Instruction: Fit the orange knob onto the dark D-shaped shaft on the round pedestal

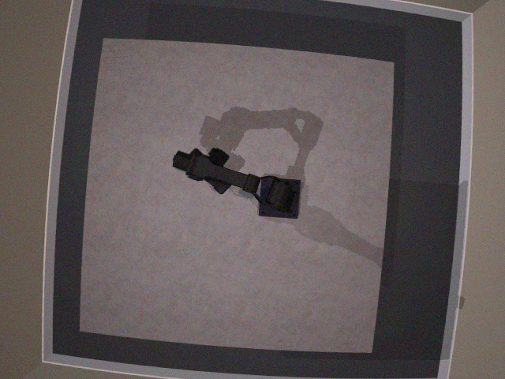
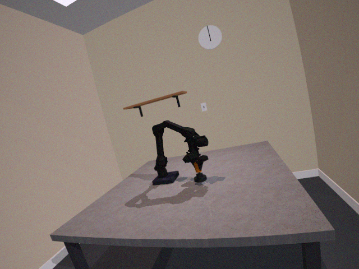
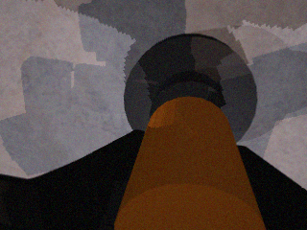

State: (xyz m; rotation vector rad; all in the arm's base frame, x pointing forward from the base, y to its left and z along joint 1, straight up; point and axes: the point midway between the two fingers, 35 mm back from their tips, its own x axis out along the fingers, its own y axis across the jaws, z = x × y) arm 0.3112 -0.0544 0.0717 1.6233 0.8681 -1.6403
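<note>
Right now my gripper tip is 2 cm below the orange knob. The rest, counted from my gripper tip: round dark pedestal 4 cm below.
</note>
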